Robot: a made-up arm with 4 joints.
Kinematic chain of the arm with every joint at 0, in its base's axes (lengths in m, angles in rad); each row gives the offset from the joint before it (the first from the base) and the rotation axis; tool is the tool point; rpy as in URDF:
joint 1: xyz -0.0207 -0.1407 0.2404 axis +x
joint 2: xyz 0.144 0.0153 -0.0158 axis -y
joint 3: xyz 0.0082 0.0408 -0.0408 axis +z
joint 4: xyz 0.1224 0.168 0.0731 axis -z
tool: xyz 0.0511 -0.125 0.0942 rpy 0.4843 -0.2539 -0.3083
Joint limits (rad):
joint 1: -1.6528..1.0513
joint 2: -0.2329..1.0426
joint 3: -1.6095..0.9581
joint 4: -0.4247..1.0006
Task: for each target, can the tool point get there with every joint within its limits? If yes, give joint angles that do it. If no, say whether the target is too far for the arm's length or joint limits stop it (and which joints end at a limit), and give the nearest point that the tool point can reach.
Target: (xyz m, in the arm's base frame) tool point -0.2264 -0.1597 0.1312
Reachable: no: joint limits stop it (at a limit: joint 1, joint 2, joint 3, joint 4) | nearest point 0.0074 -0.1145 0.1120 | short by 0.239 m
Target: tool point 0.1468 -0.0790 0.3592
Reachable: yes | joints -0.6084 0.4152 -1.1338 0.5737
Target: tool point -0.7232 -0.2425 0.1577
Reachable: no: too far | nearest point 0.0074 -0.1145 0.1120 | short by 0.743 m
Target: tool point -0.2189 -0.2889 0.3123
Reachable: no: joint limits stop it (at a limit: joint 2, joint 3) | nearest point 0.0341 -0.2595 0.2980 | short by 0.255 m
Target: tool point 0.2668 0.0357 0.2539
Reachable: yes | joints -1.2078 0.3424 -0.2854 -0.0800
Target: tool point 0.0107 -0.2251 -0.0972
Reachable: no: joint limits stop it (at a limit: joint 1, joint 2, joint 3, joint 4) | nearest point 0.0511 -0.0526 -0.0475 | short by 0.184 m
